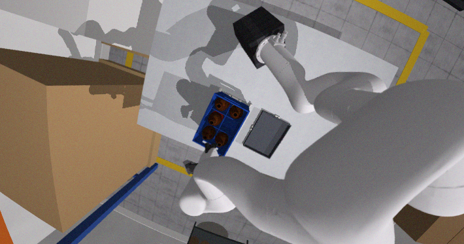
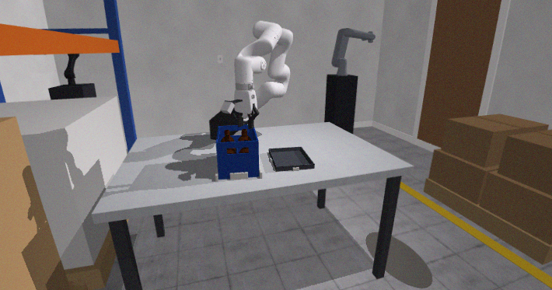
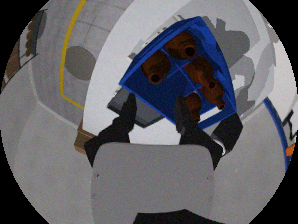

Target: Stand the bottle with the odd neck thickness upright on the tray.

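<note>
The blue crate lies 90 mm behind my hand, 30 mm to the right of it and 160 mm below it. The rest, counted from my hand: dark tray: 100 mm behind, 240 mm to the left, 230 mm below; glass bottle: 180 mm behind, 70 mm to the right, 150 mm below.
</note>
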